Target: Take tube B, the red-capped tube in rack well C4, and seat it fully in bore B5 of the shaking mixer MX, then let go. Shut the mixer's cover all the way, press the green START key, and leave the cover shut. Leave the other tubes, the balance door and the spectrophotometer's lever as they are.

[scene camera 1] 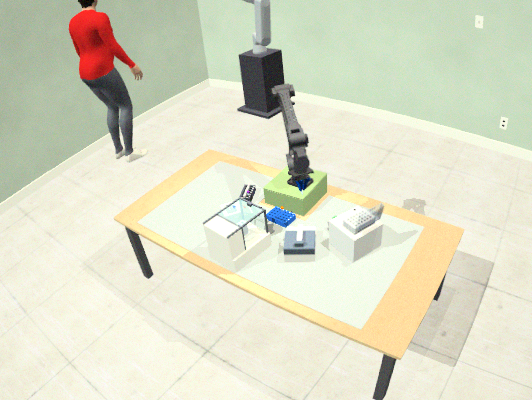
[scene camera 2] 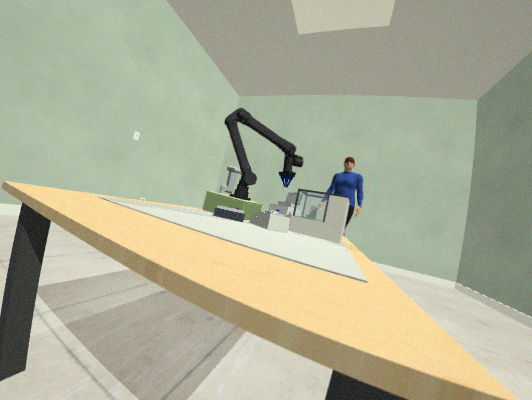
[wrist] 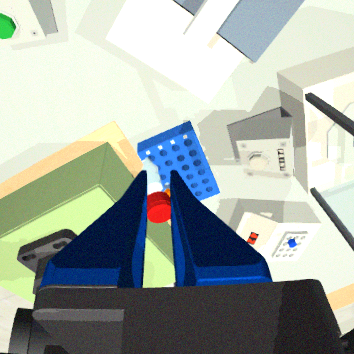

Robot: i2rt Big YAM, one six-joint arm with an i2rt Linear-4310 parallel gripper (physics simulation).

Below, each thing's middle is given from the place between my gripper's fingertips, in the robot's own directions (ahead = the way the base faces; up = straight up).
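With the glass-walled white box (wrist: 309, 91) to measure from, I find my gripper 140 mm above it, 170 mm to the left of it and 280 mm short of it.
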